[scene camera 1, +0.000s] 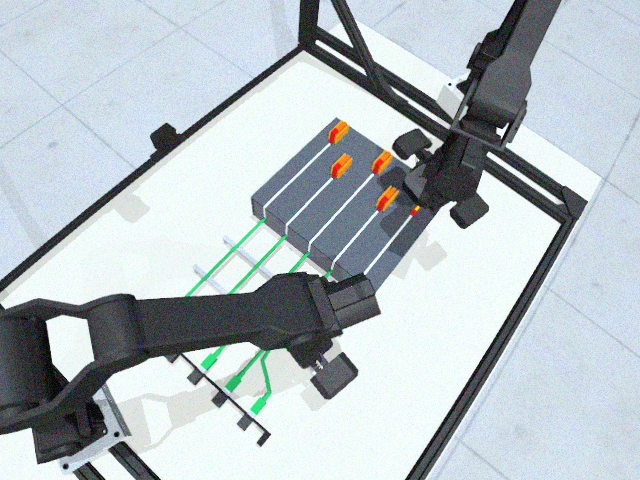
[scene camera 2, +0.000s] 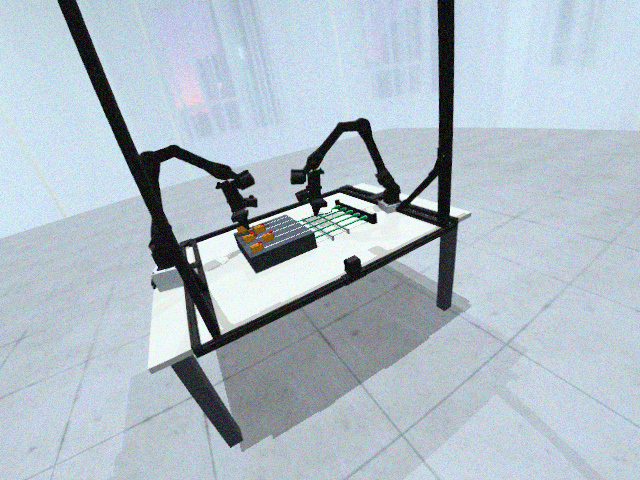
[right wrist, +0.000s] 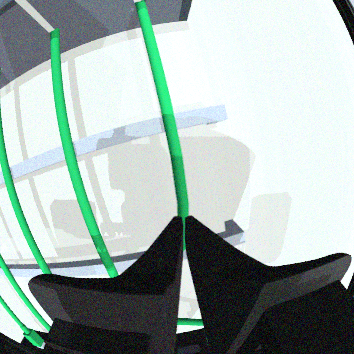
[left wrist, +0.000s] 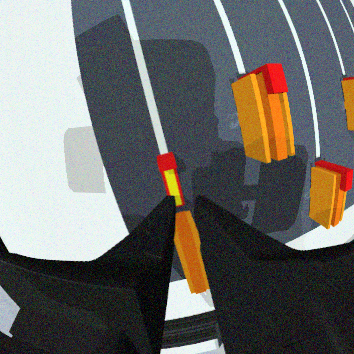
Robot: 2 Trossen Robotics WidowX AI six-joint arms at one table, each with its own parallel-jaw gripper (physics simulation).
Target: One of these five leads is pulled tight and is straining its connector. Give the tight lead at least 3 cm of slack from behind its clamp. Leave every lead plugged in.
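Seen in the pictures: left gripper, fingertip midpoint: [scene camera 2: 248, 229] [left wrist: 183, 203]; right gripper, fingertip midpoint: [scene camera 2: 315, 216] [right wrist: 182, 222]; left arm's base, origin of the base link: [scene camera 2: 167, 264]; right arm's base, origin of the base link: [scene camera 1: 80, 425] [scene camera 2: 392, 201].
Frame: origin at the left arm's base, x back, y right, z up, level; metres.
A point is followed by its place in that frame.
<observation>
My left gripper [left wrist: 183, 203] {x -0.300, y -0.150, z -0.002 m} [scene camera 2: 247, 227] {x -0.300, y -0.150, z -0.002 m} is shut on an orange clamp [left wrist: 190, 255] {x -0.283, y -0.149, z 0.019 m}, whose red front shows a yellow strip [left wrist: 173, 187] {x -0.307, y -0.155, z -0.008 m} [scene camera 1: 416, 208] {x -0.308, y -0.155, z -0.008 m}. The clamp is on the grey block [scene camera 1: 359, 207] [scene camera 2: 289, 253], on the end lead; that lead's white part [left wrist: 145, 85] {x -0.359, y -0.171, z -0.010 m} [scene camera 1: 387, 245] {x -0.400, y -0.183, z -0.010 m} runs straight. My right gripper [right wrist: 182, 222] {x -0.605, y -0.241, z -0.055 m} [scene camera 2: 316, 213] {x -0.605, y -0.241, z -0.055 m} is shut on this lead's green part [right wrist: 160, 80] {x -0.533, y -0.225, z -0.049 m} above the table; its fingertips are hidden in scene camera 1. Between gripper and plug the green lead [scene camera 1: 266, 373] {x -0.685, y -0.245, z -0.046 m} bends sideways. Its plug [scene camera 1: 257, 406] {x -0.723, y -0.280, z -0.047 m} is at the black rail [scene camera 1: 264, 438] {x -0.738, y -0.325, z -0.032 m}.
The other orange clamps [scene camera 1: 339, 132] {x -0.337, y 0.051, z 0.007 m} [left wrist: 327, 196] {x -0.306, y -0.055, z 0.008 m} stand on the block with their white leads. Their green leads [scene camera 1: 225, 254] {x -0.639, y -0.034, z -0.049 m} [right wrist: 62, 115] {x -0.550, y -0.175, z -0.050 m} run straight and side by side across light bars [scene camera 1: 206, 277] {x -0.687, y -0.052, z -0.050 m} [right wrist: 200, 115] {x -0.547, y -0.247, z -0.055 m} towards the rail. The right arm hides part of them in scene camera 1.
</observation>
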